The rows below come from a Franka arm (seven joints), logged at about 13 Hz.
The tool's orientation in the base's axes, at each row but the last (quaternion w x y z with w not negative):
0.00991, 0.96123, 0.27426, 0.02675
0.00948, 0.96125, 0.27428, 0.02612
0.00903, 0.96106, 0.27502, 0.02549
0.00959, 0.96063, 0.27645, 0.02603
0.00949, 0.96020, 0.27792, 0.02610
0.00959, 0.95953, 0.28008, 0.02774
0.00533, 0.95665, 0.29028, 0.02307
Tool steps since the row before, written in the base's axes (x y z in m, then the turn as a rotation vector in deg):
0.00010, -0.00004, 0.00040, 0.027, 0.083, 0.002
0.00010, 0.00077, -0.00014, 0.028, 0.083, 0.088
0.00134, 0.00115, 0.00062, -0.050, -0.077, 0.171
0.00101, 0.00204, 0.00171, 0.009, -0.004, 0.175
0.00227, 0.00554, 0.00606, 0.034, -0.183, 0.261
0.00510, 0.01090, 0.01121, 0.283, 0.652, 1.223
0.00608, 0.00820, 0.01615, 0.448, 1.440, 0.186
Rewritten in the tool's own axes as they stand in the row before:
0.00008, 0.00010, -0.00039, 0.067, -0.056, -0.001
0.00048, -0.00061, 0.00014, 0.072, -0.053, -0.087
0.00177, -0.00025, -0.00055, -0.076, 0.044, -0.173
0.00202, -0.00114, -0.00166, 0.013, 0.014, -0.174
0.00515, -0.00327, -0.00595, -0.057, 0.181, -0.258
0.01069, -0.00607, -0.01092, 0.647, -0.356, -1.206
0.01027, -0.00306, -0.01582, 1.180, -0.944, -0.160

